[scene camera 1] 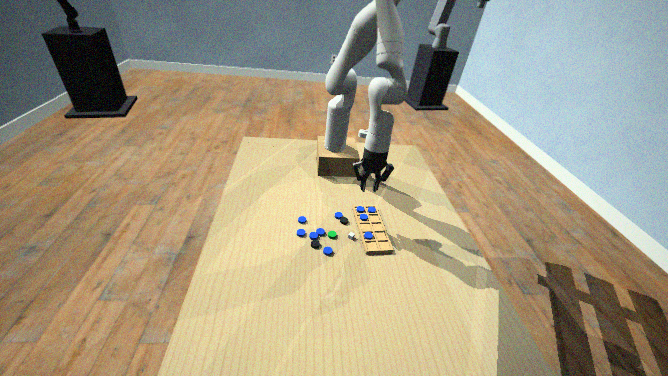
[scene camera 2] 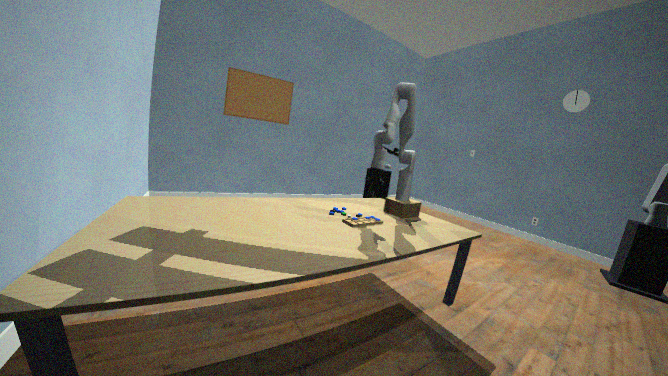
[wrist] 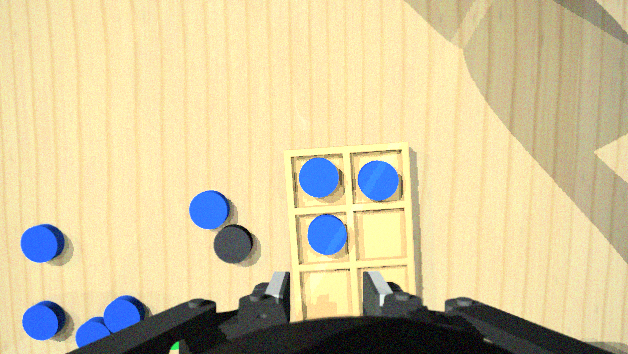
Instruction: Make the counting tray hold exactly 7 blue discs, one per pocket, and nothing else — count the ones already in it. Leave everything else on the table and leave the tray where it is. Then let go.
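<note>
The counting tray (scene camera 1: 380, 252) (scene camera 2: 357, 225) (wrist: 409, 220) has two columns of pockets. In its far row, one blue disc (scene camera 1: 360, 209) (wrist: 319, 177) sits left and another blue disc (scene camera 1: 371, 210) (wrist: 378, 180) right. A blue disc (scene camera 1: 363, 217) (wrist: 327, 234) lies in the second row's left pocket, and a blue disc (scene camera 1: 368, 235) in the left column farther toward the camera. My gripper (scene camera 1: 370, 189) (wrist: 326, 293) is partly open and empty, raised above the table near the tray's far end. Several loose blue discs lie left of the tray, including one disc (scene camera 1: 338, 215) (wrist: 209, 209) near it.
A black disc (scene camera 1: 344, 220) (wrist: 233, 243) lies close to the nearest loose blue disc. Another black disc (scene camera 1: 315, 244), a green disc (scene camera 1: 332, 234) and a small white cube (scene camera 1: 351, 236) lie left of the tray. The arm's wooden base block (scene camera 1: 338, 165) (scene camera 2: 402, 208) stands behind.
</note>
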